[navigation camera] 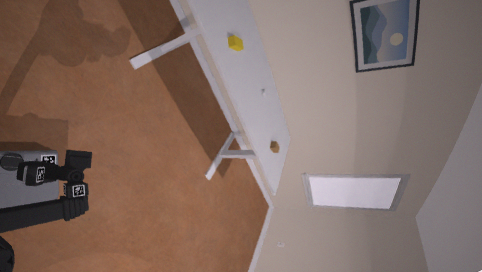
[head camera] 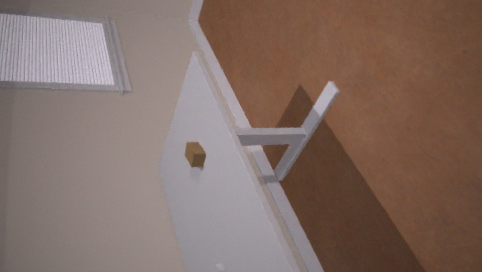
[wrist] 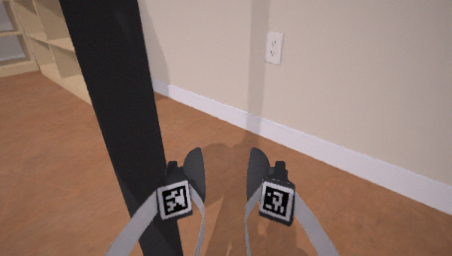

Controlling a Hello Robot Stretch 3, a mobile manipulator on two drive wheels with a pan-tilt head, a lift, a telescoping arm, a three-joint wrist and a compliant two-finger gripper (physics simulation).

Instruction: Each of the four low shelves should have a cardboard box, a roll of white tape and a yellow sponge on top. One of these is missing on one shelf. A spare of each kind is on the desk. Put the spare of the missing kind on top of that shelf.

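Frame: origin at the robot's base, x left, y ahead, z down, level; centimetres.
Where they show: gripper, fingertip midpoint: (wrist: 226, 165); robot's base, origin of the base link: (navigation camera: 12, 160).
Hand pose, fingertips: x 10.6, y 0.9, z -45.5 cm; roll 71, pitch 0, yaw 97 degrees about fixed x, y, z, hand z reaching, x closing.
Note:
Things, the pixels of their centre, and the offset from my fingertips. Level surfaces: height alone.
- white desk, its level: dz -26.5 cm
- cardboard box, body centre: (head camera: 195, 154) (navigation camera: 274, 147) dy +3.2, dx -155.7, dz -29.0 cm
- small white tape roll, body centre: (navigation camera: 264, 93) dy +45.2, dx -139.9, dz -27.7 cm
- yellow sponge, body centre: (navigation camera: 235, 43) dy +66.0, dx -96.4, dz -28.7 cm
- wall outlet, body centre: (wrist: 273, 48) dy +26.2, dx +74.0, dz +5.5 cm
A white desk (head camera: 220, 215) (navigation camera: 250, 95) stands against the wall. A cardboard box (head camera: 195, 154) (navigation camera: 274, 146) is on it near one end. A small white tape roll (head camera: 219, 266) (navigation camera: 263, 92) lies further along, and a yellow sponge (navigation camera: 235, 43) lies toward the other end in the navigation view. My gripper (wrist: 226, 165) is open and empty above the floor, away from the desk. Wooden shelves (wrist: 55, 42) show partly at the left of the wrist view; their tops are out of view.
The desk's white leg (head camera: 307, 125) (navigation camera: 220, 155) reaches out over the floor. A black mast (wrist: 117, 115) crosses the wrist view. A wall outlet (wrist: 274, 48) is above the skirting board. A window (head camera: 55, 50) (navigation camera: 355, 192) and a framed picture (navigation camera: 385, 35) are on the walls.

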